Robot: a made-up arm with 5 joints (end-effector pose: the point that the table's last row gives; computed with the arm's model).
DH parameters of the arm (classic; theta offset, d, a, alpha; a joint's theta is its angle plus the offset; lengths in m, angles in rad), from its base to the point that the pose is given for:
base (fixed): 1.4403 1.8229 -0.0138 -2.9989
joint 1: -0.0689 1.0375 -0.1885 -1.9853
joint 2: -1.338 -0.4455 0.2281 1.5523
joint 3: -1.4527 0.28 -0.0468 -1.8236
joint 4: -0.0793 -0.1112 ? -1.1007
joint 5: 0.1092 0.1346 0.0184 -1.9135
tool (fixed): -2.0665 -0.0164 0 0
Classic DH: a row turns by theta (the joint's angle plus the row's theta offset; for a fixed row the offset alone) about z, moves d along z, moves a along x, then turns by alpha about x.
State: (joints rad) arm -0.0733 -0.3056 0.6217 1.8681 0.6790
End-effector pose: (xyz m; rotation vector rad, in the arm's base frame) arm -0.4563 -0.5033 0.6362 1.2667 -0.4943 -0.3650
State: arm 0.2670 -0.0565 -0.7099 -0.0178 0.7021
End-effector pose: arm -0.5394 -0.2128 0.5054 0.8323 0.7473 0.6547
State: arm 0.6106 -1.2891 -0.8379 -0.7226 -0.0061
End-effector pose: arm -0.7641 -0.0592 0.7996 0.0254 0.9819 0.5519
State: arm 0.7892 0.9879 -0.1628 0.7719 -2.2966
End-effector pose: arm -0.3675 0.0570 0.4631 -1.2493 -1.4240 -0.5632
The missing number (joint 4, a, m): -0.022
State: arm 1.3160 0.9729 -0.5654 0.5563 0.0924
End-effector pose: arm -0.2867 0.1929 0.4573 0.9264 -0.7153 -0.1409
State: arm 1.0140 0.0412 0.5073 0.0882 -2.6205
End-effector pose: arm -0.6212 0.1356 0.5582 2.5493 1.1737 -0.4750
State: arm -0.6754 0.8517 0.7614 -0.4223 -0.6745
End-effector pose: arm -0.4217 -0.2683 0.4021 0.4196 -2.2947 0.8133
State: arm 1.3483 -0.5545 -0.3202 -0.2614 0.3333
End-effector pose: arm -0.6395 0.2886 0.6102 0.0835 0.4435 -0.2610
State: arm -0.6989 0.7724 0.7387 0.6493 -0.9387
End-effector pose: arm -0.2904 -0.3181 0.4399 0.7253 -1.5544 0.2323
